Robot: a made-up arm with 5 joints.
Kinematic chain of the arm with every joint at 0, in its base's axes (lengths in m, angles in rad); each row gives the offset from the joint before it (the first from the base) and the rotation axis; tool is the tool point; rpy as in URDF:
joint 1: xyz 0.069 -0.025 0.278 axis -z
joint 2: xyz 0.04 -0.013 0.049 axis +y
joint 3: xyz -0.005 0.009 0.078 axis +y
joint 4: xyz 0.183 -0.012 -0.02 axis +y
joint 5: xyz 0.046 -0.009 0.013 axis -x
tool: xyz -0.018 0 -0.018 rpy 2.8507 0.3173 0.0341
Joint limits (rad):
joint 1: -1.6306..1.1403
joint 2: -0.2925..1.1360
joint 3: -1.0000..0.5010
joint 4: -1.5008..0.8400
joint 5: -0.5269..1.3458
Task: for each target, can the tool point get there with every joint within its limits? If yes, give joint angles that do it. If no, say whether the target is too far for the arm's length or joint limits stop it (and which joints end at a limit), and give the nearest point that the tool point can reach.
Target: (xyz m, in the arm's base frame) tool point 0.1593 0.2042 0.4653
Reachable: yes | joints -1.2845 0.1211 -0.4596 -0.5316 -0.1728
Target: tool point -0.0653 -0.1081 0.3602
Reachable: no: joint limits stop it (at a limit: joint 1, joint 2, joint 3, joint 4, joint 5) | nearest point 0.1082 -0.2124 0.3722 | short by 0.203 m
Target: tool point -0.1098 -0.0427 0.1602
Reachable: no: joint limits stop it (at a limit: joint 1, joint 2, joint 3, joint 4) | nearest point 0.0558 -0.0941 0.1623 | short by 0.173 m
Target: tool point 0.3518 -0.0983 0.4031
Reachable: yes | joints 0.1766 0.7084 -0.7832 -0.8690 -0.1429
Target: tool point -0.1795 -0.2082 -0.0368
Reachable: no: too far | nearest point 0.0656 -0.1194 0.1523 | short by 0.322 m
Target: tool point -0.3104 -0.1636 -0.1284
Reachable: no: too far | nearest point 0.0582 -0.1035 0.1554 | short by 0.469 m
